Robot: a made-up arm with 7 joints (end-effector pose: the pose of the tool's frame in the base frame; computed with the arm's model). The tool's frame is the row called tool.
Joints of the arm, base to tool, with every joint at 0 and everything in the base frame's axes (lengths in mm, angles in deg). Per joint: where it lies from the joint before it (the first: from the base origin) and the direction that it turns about. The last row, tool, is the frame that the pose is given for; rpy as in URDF.
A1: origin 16.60 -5.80 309.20 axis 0 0.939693 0.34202
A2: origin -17.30 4.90 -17.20 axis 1 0 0
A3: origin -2.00 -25.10 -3.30 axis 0 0 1
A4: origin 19.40 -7.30 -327.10 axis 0 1 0
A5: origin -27.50 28.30 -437.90 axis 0 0 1
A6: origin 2.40 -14.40 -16.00 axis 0 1 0
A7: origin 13.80 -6.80 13.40 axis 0 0 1
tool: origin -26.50 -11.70 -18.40 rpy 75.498 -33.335 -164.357
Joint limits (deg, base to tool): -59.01..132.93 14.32..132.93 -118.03..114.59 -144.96..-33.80 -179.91..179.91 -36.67..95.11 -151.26..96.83
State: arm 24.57 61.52 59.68 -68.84 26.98 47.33 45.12
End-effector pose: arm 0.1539 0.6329 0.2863 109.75 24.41 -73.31
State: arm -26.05 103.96 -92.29 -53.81 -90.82 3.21 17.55
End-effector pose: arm 0.2133 0.7110 0.1275 157.60 -66.40 -36.61
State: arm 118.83 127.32 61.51 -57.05 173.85 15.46 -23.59
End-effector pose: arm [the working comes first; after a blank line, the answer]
Working (the frame after each row of the table, in the pose's form):
after A1: 0.0166 -0.0058 0.3092 122.95 55.41 148.14
after A2: 0.0093 -0.0151 0.3311 -109.73 55.41 148.14
after A3: -0.0099 -0.0095 0.3468 112.24 59.58 4.01
after A4: 0.0792 0.3030 0.3893 37.11 39.04 -85.88
after A5: 0.3487 0.5536 0.1486 -32.75 -42.56 87.46
after A6: 0.3697 0.5583 0.1461 -27.14 -29.13 77.96
after A7: 0.3706 0.5629 0.1659 -12.36 -37.27 51.37

0.3753 0.5442 0.1376 94.61 1.24 -122.75
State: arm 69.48 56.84 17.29 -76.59 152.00 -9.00 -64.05
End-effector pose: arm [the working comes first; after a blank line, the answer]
Working (the frame after each row of the table, in the pose's form):
after A1: 0.0166 -0.0058 0.3092 26.08 61.65 42.42
after A2: -0.0062 -0.0104 0.3181 82.92 61.65 42.42
after A3: -0.0234 -0.0259 0.3079 85.30 44.45 45.36
after A4: -0.2620 0.1955 0.2699 45.68 6.05 -31.77
after A5: -0.1355 0.5090 -0.0113 -39.79 -25.29 126.96
after A6: -0.1206 0.5246 -0.0130 -43.06 -32.04 133.74
after A7: -0.1264 0.5246 0.0065 19.87 -48.81 47.68

-0.1239 0.5203 -0.0274 74.74 18.39 -107.48
